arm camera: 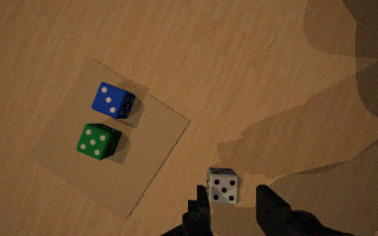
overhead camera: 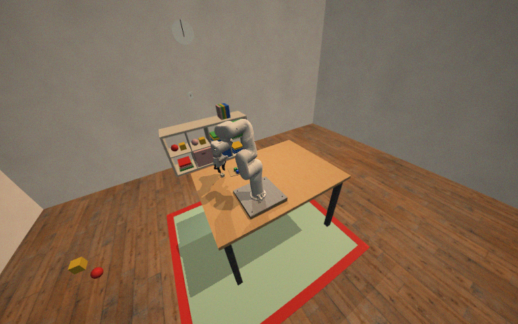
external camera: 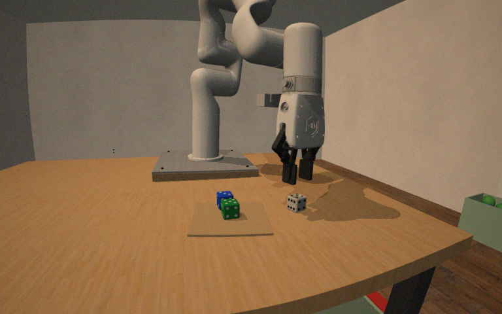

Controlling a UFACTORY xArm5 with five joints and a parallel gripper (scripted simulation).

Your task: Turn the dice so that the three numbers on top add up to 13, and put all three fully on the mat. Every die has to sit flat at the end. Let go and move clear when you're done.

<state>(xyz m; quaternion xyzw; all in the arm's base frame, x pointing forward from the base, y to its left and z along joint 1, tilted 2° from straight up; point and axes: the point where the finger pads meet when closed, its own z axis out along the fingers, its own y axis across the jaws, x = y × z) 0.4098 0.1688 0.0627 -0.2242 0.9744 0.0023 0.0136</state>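
Now: the white die 7 cm below my hand. Round my hand: green die 14 cm to the right, 6 cm below, 2 cm ahead; then blue die 14 cm to the right, 6 cm below, 3 cm behind; then tan mat 14 cm to the right, 8 cm below, 2 cm ahead.
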